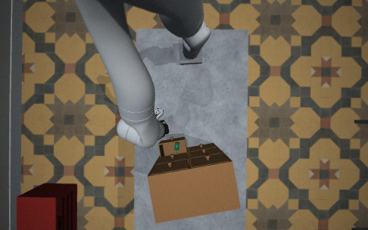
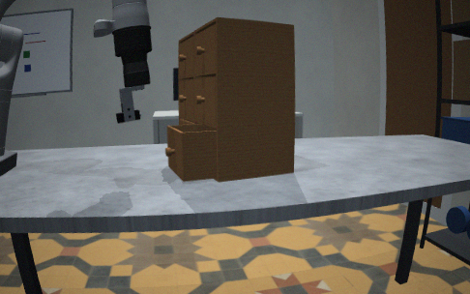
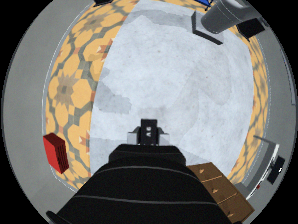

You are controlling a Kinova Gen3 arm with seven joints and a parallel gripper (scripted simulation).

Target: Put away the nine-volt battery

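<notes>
Right now my hand is 15 cm short of the green nine-volt battery, 6 cm to the right of it and 13 cm above it. Round my hand: black nine-volt battery (1 cm ahead, 1 cm below).
</notes>
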